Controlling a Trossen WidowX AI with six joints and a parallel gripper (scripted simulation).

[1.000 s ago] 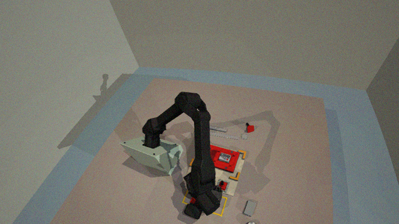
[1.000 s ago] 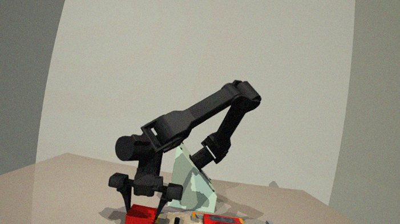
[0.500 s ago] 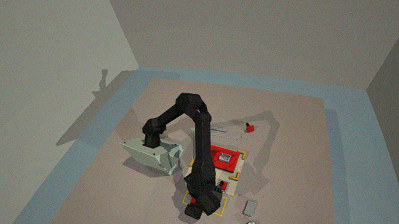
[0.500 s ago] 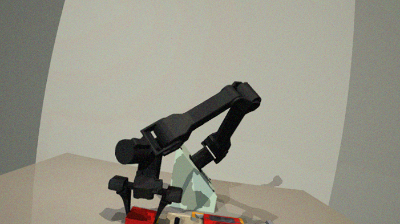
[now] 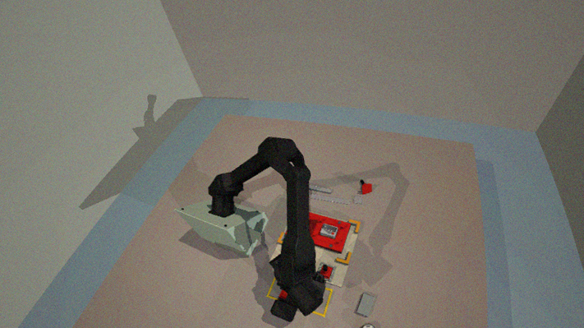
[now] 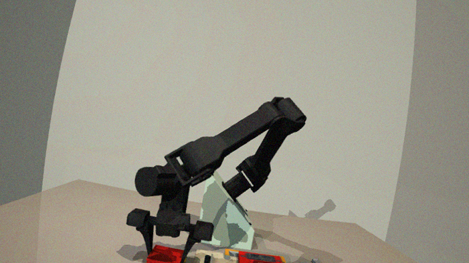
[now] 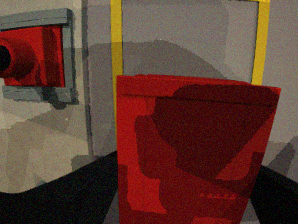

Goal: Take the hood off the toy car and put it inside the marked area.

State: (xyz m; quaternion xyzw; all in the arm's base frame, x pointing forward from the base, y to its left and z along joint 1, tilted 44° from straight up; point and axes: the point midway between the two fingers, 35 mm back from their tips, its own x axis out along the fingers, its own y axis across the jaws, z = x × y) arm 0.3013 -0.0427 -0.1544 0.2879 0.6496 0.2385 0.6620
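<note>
My gripper tip is now 1 cm below the red hood.
</note>
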